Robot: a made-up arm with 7 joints.
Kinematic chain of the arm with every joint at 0, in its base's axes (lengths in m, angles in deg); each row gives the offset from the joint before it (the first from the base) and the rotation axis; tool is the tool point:
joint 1: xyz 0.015 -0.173 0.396 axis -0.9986 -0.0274 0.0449
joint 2: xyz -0.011 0.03 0 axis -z
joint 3: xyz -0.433 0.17 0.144 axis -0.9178 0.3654 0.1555
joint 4: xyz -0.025 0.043 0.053 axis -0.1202 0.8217 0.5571
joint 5: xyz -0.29 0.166 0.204 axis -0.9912 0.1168 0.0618
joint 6: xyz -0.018 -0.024 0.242 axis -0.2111 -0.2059 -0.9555
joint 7: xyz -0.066 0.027 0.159 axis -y
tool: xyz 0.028 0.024 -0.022
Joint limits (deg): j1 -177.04..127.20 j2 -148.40..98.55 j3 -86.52..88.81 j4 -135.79..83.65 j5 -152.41..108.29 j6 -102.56..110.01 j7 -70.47..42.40
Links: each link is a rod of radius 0.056 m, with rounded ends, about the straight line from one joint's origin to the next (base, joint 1, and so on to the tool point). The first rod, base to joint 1, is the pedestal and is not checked.
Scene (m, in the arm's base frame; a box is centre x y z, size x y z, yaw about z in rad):
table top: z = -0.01
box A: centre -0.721 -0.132 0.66 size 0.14 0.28 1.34 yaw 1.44
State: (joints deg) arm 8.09 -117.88 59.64 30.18 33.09 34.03 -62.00
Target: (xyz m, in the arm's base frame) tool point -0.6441 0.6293 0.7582
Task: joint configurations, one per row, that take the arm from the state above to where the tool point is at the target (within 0.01 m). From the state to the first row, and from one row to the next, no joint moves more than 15 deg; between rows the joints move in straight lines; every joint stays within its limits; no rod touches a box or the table.
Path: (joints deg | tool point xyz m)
1: 22.36 -118.86 49.04 27.35 30.40 21.91 -58.05 | -0.4683 -0.9143 1.1103
2: 36.63 -119.85 38.44 24.53 27.72 9.80 -54.10 | -0.4085 -0.6245 1.3651
3: 50.89 -120.83 27.84 21.70 25.03 -2.32 -50.15 | -0.3240 -0.2649 1.5002
4: 63.07 -113.74 24.68 27.08 20.89 3.89 -53.72 | -0.4317 0.0432 1.4306
5: 75.25 -106.64 21.53 32.46 16.76 10.10 -57.29 | -0.5226 0.3108 1.2693
6: 87.43 -99.55 18.37 37.85 12.62 16.31 -60.86 | -0.5937 0.5121 1.0362
7: 99.61 -92.45 15.21 43.23 8.48 22.52 -64.43 | -0.6441 0.6294 0.7582

